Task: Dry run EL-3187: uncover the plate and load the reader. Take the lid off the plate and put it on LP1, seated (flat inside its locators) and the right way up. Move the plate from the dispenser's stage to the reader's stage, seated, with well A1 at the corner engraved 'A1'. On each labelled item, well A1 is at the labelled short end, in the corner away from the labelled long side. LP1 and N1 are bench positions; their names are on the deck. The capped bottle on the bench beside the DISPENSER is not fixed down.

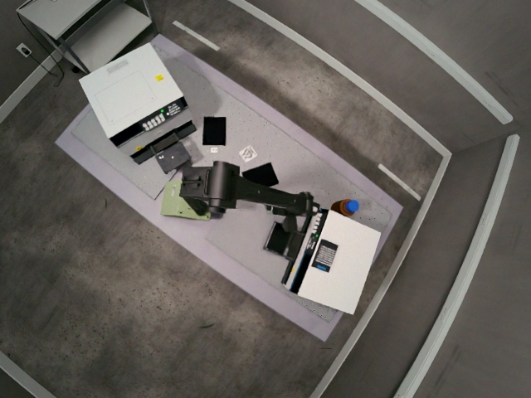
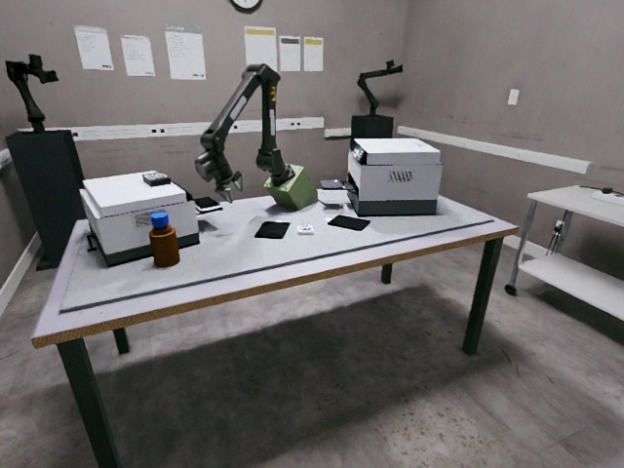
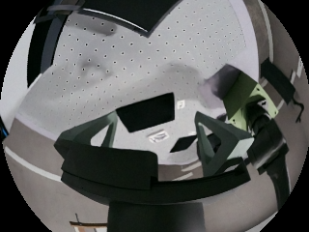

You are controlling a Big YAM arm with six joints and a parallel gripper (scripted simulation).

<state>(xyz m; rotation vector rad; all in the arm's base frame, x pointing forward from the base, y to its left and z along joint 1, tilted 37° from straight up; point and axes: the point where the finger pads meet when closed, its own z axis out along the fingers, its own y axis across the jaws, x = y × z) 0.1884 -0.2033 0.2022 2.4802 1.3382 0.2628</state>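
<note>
The white well plate lies 11 cm behind my hand, 12 cm to the right of it and 6 cm below it. From my hand the other things lie so: black pad 9 cm ahead, 13 cm to the left, 14 cm below; white label 6 cm ahead, 41 cm to the left, 15 cm below; brown capped bottle 22 cm ahead, 30 cm to the right, 3 cm below.
</note>
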